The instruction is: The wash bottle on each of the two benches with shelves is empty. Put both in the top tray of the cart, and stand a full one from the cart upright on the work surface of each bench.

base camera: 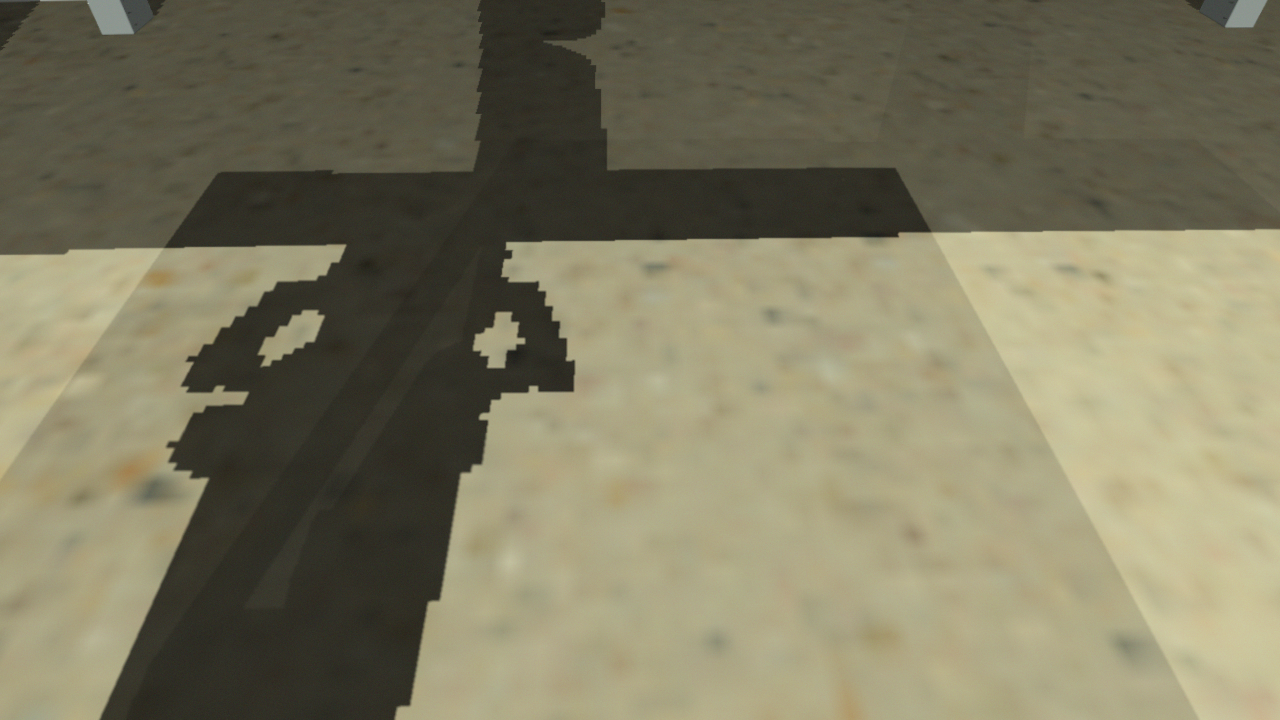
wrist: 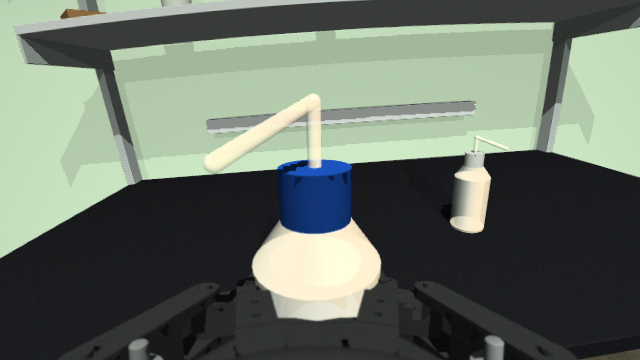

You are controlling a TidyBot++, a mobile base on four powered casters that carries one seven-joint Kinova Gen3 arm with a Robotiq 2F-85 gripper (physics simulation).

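Frame: origin at the arm's base, x right, y ahead, z up, level; millimetres.
Seen in the pictures: gripper, between the fingertips: [wrist: 317, 272].
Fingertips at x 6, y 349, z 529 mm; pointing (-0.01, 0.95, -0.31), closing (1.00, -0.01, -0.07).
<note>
Pixels of each thing's top centre, then the offset from my fingertips to it. Level surfaces: height alone.
- blue-capped wash bottle, centre of its top: [wrist: 282, 97] dx -6, dy -35, dz +103 mm
- black work surface, height of its surface: dz -164 mm
- second wash bottle, centre of its top: [wrist: 483, 135] dx +291, dy +312, dz +10 mm
- shelf, height of its surface: dz +274 mm
A blue-capped wash bottle [wrist: 316, 260] with a bent cream spout stands upright in my gripper [wrist: 317, 272], which is shut on it. The fingertips are hidden behind the gripper's own body and the bottle. The bottle is in front of or over the black work surface [wrist: 165, 240] of a bench with a shelf; its base is hidden, so I cannot tell its height over the surface. A second wash bottle [wrist: 471, 200] with a grey cap stands upright on the work surface, to the right and farther back. The cart does not show in either view.
A shelf [wrist: 330, 17] spans the bench above, held by a left post [wrist: 117, 125] and a right post [wrist: 555, 100]. A grey rail [wrist: 400, 113] runs along the green wall. In the base camera view, two pale legs [base camera: 119, 16] [base camera: 1237, 10] stand at the top corners.
</note>
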